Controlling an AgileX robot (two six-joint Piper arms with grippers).
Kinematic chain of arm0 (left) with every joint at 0, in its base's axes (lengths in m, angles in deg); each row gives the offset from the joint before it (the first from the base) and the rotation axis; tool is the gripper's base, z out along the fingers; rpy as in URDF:
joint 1: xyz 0 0 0.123 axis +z
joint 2: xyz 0 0 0 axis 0.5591 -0.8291 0
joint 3: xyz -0.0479 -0.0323 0.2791 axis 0.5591 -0.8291 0
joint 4: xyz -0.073 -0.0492 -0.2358 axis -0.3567 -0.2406 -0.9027
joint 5: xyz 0 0 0 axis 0.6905 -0.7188 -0.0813
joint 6: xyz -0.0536 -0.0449 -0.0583 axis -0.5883 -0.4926 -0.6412
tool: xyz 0 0 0 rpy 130.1 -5.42 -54.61
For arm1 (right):
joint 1: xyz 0 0 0.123 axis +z
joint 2: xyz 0 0 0 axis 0.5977 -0.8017 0
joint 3: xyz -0.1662 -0.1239 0.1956 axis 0.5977 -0.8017 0
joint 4: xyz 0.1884 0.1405 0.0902 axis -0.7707 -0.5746 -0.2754
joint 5: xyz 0 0 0 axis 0.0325 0.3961 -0.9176
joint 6: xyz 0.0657 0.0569 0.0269 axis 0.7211 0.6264 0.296
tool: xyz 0 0 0 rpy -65.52 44.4 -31.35
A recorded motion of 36 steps. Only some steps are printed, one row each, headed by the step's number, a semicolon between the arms.
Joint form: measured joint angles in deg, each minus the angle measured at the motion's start. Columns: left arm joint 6, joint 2, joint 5, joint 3, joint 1, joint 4; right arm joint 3, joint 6, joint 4, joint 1, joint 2, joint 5.
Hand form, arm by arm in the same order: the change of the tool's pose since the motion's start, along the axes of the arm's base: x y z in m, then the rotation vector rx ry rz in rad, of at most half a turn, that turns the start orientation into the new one. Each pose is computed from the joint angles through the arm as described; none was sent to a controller.
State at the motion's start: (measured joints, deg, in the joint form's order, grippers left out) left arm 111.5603 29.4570 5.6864 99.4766 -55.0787 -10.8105; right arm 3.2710 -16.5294 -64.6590 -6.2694 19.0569 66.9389
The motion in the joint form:
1: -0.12 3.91 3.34 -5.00 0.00 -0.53; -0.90 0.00 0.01 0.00 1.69 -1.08
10: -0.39 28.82 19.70 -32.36 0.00 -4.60; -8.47 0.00 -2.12 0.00 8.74 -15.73
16: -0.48 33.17 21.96 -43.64 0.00 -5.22; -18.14 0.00 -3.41 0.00 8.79 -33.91
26: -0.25 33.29 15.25 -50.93 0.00 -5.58; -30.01 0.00 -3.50 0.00 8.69 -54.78
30: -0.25 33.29 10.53 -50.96 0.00 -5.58; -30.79 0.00 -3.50 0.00 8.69 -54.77
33: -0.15 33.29 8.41 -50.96 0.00 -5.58; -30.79 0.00 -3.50 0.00 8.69 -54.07
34: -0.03 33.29 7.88 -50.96 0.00 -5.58; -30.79 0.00 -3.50 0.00 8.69 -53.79
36: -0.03 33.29 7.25 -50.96 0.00 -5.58; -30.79 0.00 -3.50 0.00 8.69 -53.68
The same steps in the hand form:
1: -0.0109 0.0060 -0.0145 -0.0274 -0.0267 0.0193; -0.0040 -0.0022 -0.0025 0.0149 -0.0289 0.0019
10: -0.0671 0.0381 -0.1085 -0.1960 -0.1946 0.1204; -0.0093 -0.0003 -0.0160 0.1475 -0.2349 0.0488
16: -0.0660 0.0394 -0.1666 -0.1715 -0.1125 0.1427; 0.0128 0.0165 -0.0358 0.2259 -0.3605 0.0854
26: -0.0661 0.0343 -0.2194 -0.0787 0.1004 0.1024; 0.0319 0.0307 -0.0677 0.2947 -0.4983 0.1155
30: -0.0686 0.0316 -0.2261 -0.0493 0.1702 0.0688; 0.0332 0.0314 -0.0721 0.2884 -0.4860 0.1154
33: -0.0698 0.0304 -0.2290 -0.0346 0.2006 0.0533; 0.0333 0.0314 -0.0732 0.2828 -0.4752 0.1144
34: -0.0702 0.0301 -0.2297 -0.0295 0.2074 0.0492; 0.0334 0.0314 -0.0736 0.2806 -0.4708 0.1139
36: -0.0706 0.0298 -0.2306 -0.0256 0.2166 0.0446; 0.0334 0.0314 -0.0738 0.2797 -0.4691 0.1138

